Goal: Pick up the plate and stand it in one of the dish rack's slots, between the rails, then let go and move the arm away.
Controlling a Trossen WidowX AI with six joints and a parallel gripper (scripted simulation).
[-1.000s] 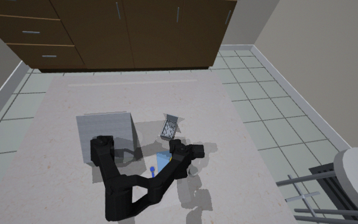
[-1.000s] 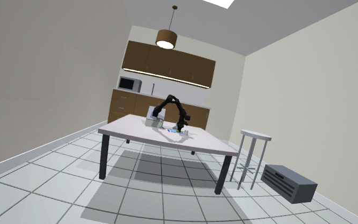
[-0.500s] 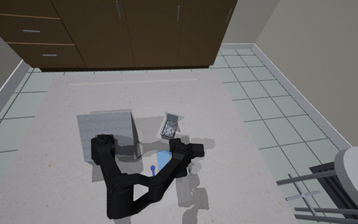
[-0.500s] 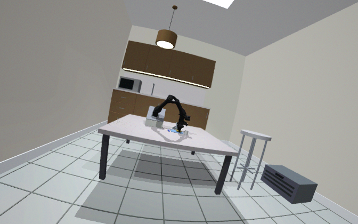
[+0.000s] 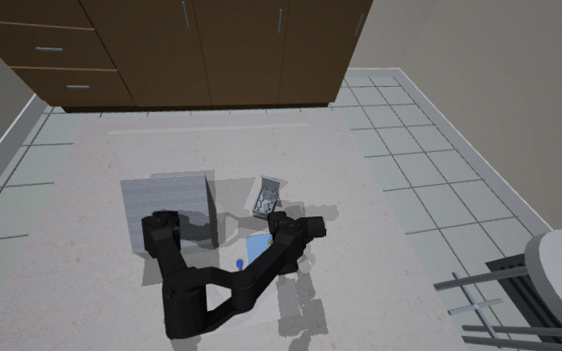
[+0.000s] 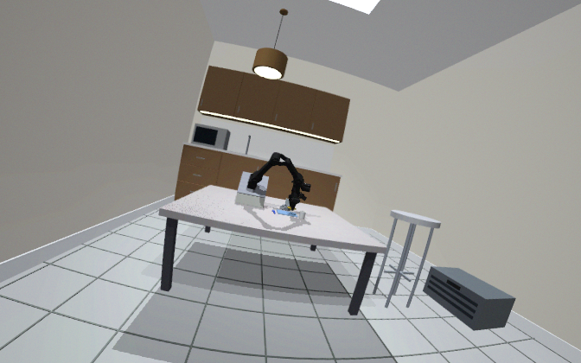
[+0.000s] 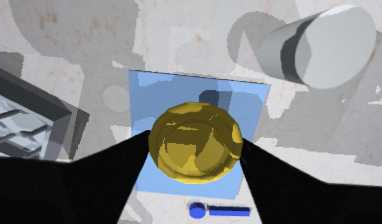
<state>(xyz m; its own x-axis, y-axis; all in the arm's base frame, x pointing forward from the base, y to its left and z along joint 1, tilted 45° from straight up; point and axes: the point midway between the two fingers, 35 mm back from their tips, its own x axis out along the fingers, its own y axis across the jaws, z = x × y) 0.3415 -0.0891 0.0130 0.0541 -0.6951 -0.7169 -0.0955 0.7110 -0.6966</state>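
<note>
My gripper tip is now 200 mm to the right of the grey dish rack, 30 mm past it and 10 mm above it. The rest, counted from my gripper tip: white cup 80 mm ahead, 60 mm to the right, 10 mm below; then blue utensil 130 mm behind, 50 mm to the right, 30 mm below; then yellow plate 10 mm above.
</note>
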